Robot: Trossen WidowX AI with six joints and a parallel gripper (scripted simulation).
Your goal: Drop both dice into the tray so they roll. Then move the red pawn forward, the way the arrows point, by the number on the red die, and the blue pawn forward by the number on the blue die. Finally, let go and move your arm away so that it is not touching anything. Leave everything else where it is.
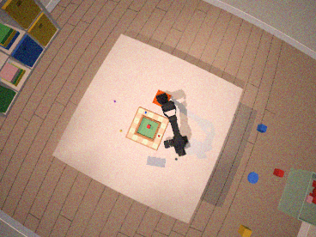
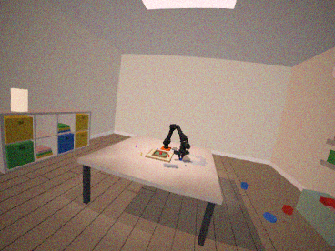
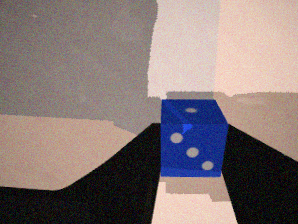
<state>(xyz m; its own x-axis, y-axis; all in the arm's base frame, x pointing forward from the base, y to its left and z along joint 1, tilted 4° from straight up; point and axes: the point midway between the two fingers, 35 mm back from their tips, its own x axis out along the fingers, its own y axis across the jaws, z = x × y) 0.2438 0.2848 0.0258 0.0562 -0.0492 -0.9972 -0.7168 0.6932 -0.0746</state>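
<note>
My gripper tip is now 30 mm short of the red pawn, 140 mm to the left of it and 20 mm below it. Round my gripper tip: small dark bit: 110 mm ahead, 90 mm to the left, 10 mm below; grey flat piece: 220 mm ahead, 40 mm to the right, 10 mm below; green tray: 20 mm ahead, 250 mm to the right.
</note>
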